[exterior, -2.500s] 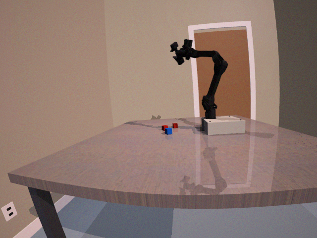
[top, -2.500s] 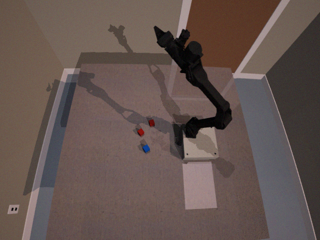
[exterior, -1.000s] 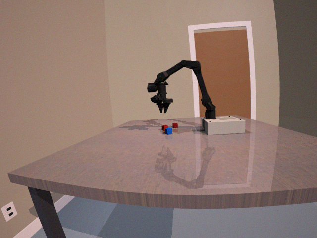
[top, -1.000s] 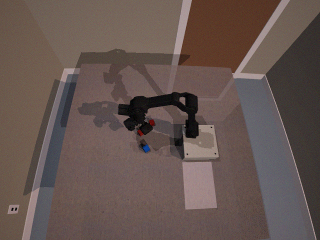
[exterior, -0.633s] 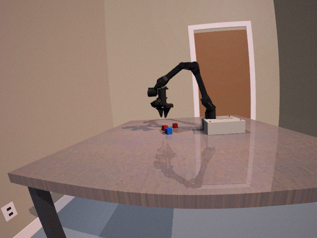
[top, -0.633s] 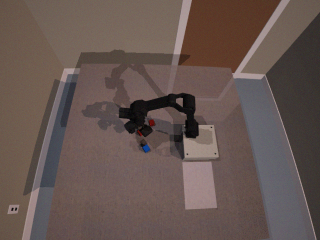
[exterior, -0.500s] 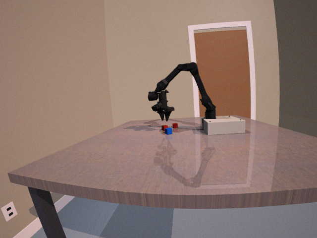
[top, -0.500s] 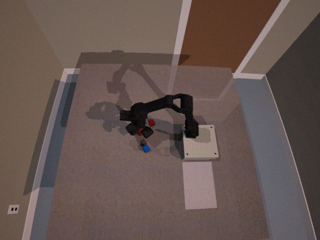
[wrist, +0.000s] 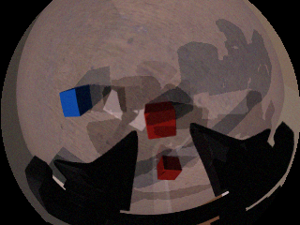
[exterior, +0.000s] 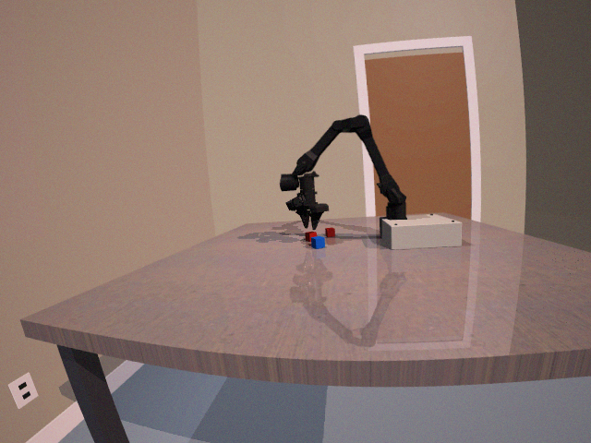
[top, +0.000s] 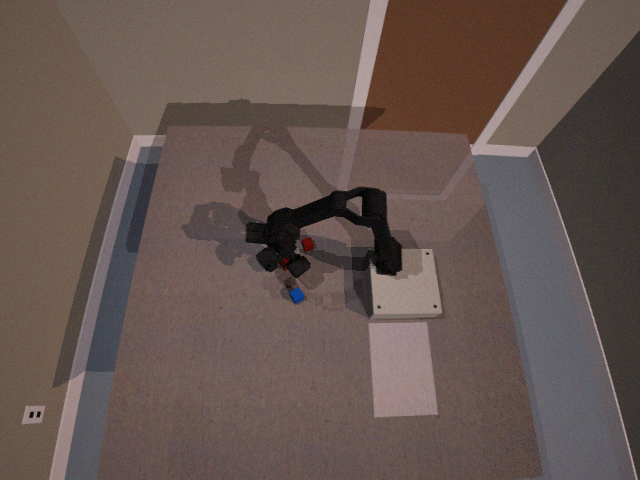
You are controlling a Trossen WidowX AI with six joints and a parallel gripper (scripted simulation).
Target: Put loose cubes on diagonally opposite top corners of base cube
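Right now my gripper tip is 3 cm above the red cube. From my gripper tip the other things lie so: blue cube 11 cm to the left, 5 cm behind, 3 cm below.
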